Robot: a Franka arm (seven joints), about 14 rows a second.
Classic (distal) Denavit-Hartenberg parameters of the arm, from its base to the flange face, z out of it. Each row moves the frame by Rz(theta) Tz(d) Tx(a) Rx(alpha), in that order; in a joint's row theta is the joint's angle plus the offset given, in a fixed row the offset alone. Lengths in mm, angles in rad.
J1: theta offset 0  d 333  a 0  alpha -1.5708
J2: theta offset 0  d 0  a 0  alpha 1.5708
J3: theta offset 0  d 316  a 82.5  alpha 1.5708
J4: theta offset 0  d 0  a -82.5  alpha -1.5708
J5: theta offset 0  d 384  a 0  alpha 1.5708
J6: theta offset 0  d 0  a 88  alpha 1.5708
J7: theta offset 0  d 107  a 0  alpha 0
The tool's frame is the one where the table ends.
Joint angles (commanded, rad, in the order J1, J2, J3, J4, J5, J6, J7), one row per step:
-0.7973, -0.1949, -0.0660, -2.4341, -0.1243, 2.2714, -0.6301
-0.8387, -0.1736, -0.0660, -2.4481, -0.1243, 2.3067, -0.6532
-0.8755, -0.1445, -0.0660, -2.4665, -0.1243, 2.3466, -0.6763
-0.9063, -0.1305, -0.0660, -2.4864, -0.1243, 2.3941, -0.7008
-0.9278, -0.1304, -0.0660, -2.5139, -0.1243, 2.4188, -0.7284
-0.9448, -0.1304, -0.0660, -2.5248, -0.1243, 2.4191, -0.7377
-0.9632, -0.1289, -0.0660, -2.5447, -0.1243, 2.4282, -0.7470
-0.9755, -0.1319, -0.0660, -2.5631, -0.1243, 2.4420, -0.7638
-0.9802, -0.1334, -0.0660, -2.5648, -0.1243, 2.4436, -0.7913
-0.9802, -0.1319, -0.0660, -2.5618, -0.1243, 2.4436, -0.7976
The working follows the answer.
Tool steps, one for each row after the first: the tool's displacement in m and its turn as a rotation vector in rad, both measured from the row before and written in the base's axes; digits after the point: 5 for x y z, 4 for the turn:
-0.01403, -0.01210, -0.01283, 0.0020, 0.0009, -0.0153
-0.01339, -0.00932, -0.01783, 0.0081, 0.0053, -0.0103
-0.01162, -0.00678, -0.01062, -0.0080, -0.0085, -0.0024
-0.01130, 0.00005, -0.00931, 0.0049, 0.0019, 0.0082
-0.00839, -0.00114, -0.00448, 0.0094, 0.0063, -0.0076
-0.00987, 0.00066, -0.00800, 0.0114, 0.0064, -0.0083
-0.00689, 0.00146, -0.00488, 0.0031, 0.0004, 0.0056
-0.00196, -0.00069, 0.00012, 0.0004, 0.0004, 0.0229
0.00049, -0.00087, 0.00054, -0.0010, -0.0004, 0.0063

Tool pose at each row, in the base's axes (x y z in m, rotation vector in rad; rounded; the steps above come from the unrounded poses):
0.29903, -0.35451, 0.38157, 3.0490, -0.2345, -0.0505
0.28501, -0.36661, 0.36874, 3.0492, -0.2578, -0.0530
0.27162, -0.37593, 0.35091, 3.0555, -0.2736, -0.0630
0.26000, -0.38271, 0.34030, 3.0482, -0.2774, -0.0490
0.24869, -0.38267, 0.33099, 3.0538, -0.2651, -0.0522
0.24030, -0.38381, 0.32651, 3.0615, -0.2768, -0.0637
0.23044, -0.38316, 0.31851, 3.0710, -0.2898, -0.0757
0.22355, -0.38170, 0.31363, 3.0747, -0.2813, -0.0766
0.22159, -0.38239, 0.31375, 3.0776, -0.2461, -0.0764
0.22208, -0.38326, 0.31430, 3.0772, -0.2364, -0.0754

